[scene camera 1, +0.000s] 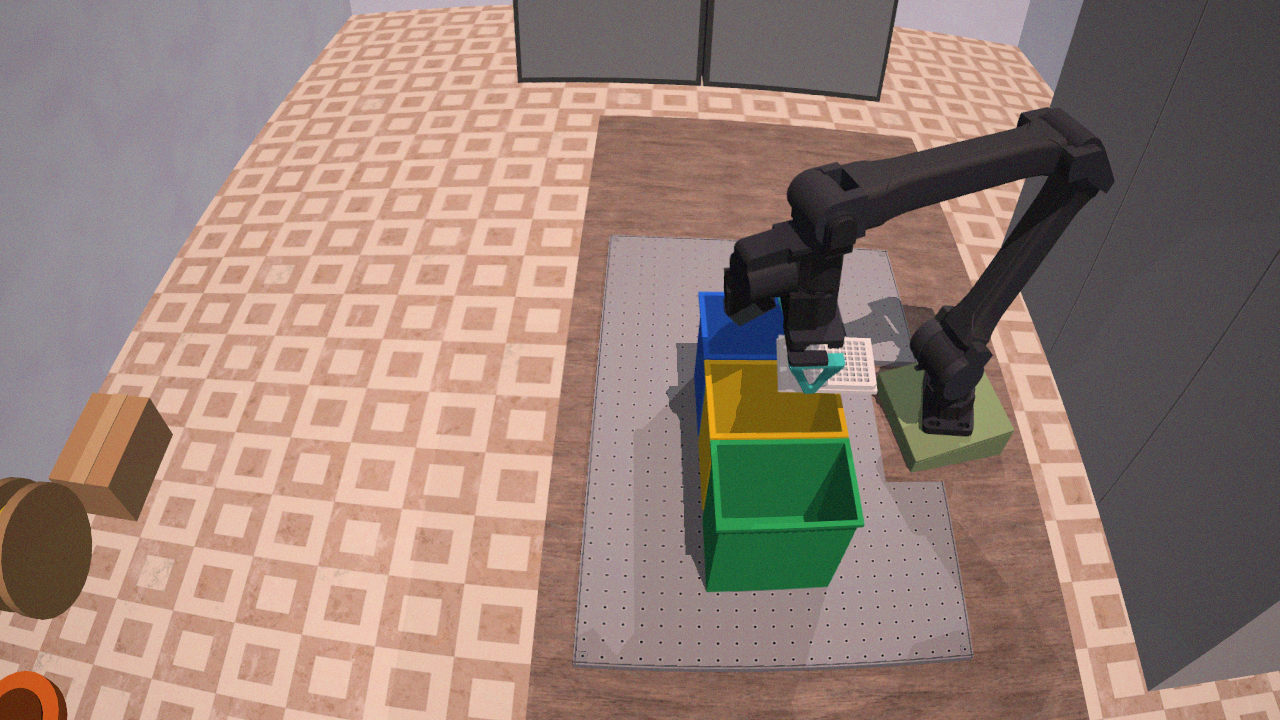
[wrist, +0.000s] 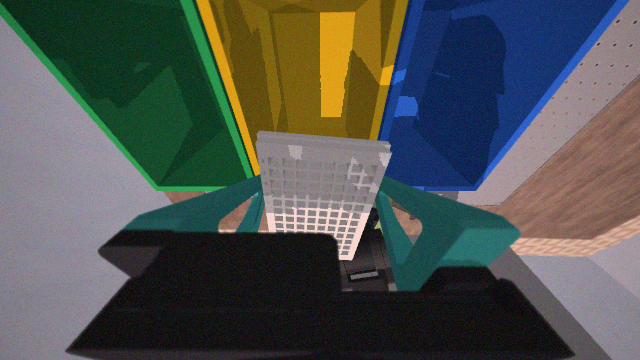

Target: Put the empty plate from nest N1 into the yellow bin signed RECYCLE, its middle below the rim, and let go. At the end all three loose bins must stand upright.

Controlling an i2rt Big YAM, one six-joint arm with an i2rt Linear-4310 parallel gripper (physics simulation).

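Places are measured from the arm's base along level axes (x down, y ahead, z right), in centimetres.
Pixels of known places: gripper, between the fingertips: (scene camera 1: 804,366) (wrist: 320,180); arm's base, origin of its link: (scene camera 1: 947,404).
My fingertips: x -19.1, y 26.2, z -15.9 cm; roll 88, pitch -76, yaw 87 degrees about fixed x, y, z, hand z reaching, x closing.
Ahead of a thing's pixels: the offset from my fingertips to its top centre. Level surfaces: height alone.
My gripper (scene camera 1: 816,365) (wrist: 320,180) is shut on the white gridded plate @[dy -2.7, dx -2.0, dz +0.4 cm] (scene camera 1: 855,363) (wrist: 320,172), with a teal finger on each long side. The plate is above the bins; in the scene view it overlaps the back right part of the yellow bin @[dy +2.9, dx +4.8, dz -1.9 cm] (scene camera 1: 747,398) (wrist: 300,65) and reaches right past that bin's rim. The yellow bin stands upright between the green bin @[dy -0.4, dx +4.8, dz -14.7 cm] (scene camera 1: 778,559) (wrist: 214,87) and the blue bin @[dy +6.2, dx +4.8, dz +11.0 cm] (scene camera 1: 738,344) (wrist: 450,110), which also stand upright. The bins stand close side by side. The RECYCLE sign is not visible, and nest N1 cannot be made out.
The bins stand on a grey perforated board @[dx +22.8 cm] (scene camera 1: 644,573) on a brown wooden surface @[dx +24.1 cm] (scene camera 1: 716,170). The arm's base is on a pale green block (scene camera 1: 962,447) right of the bins. A tall dark cabinet (scene camera 1: 1190,295) rises farther right. A cardboard box (scene camera 1: 111,447) is at the far left.
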